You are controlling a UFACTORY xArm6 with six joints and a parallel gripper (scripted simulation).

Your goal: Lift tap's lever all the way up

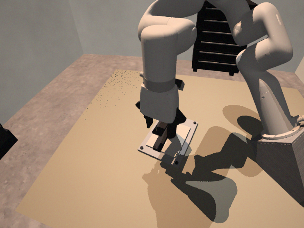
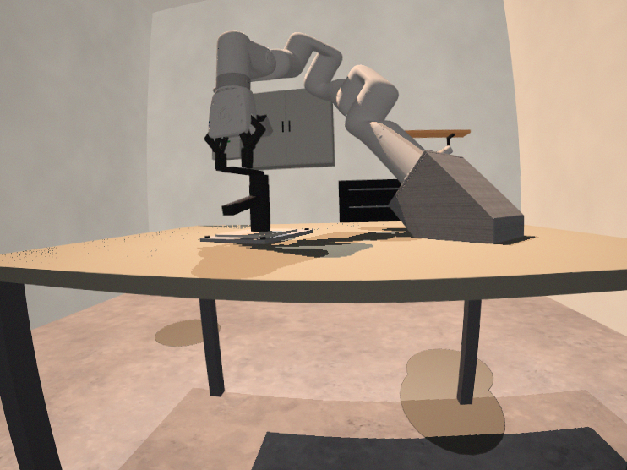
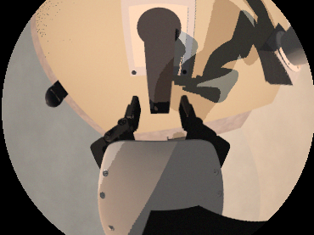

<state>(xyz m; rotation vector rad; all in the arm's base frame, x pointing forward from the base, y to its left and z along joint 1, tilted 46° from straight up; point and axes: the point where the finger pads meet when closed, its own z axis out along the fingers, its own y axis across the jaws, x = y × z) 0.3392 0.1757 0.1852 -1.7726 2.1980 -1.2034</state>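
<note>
My gripper is now 60 mm to the left of the tap lever, 30 mm past it and 30 mm above it.
</note>
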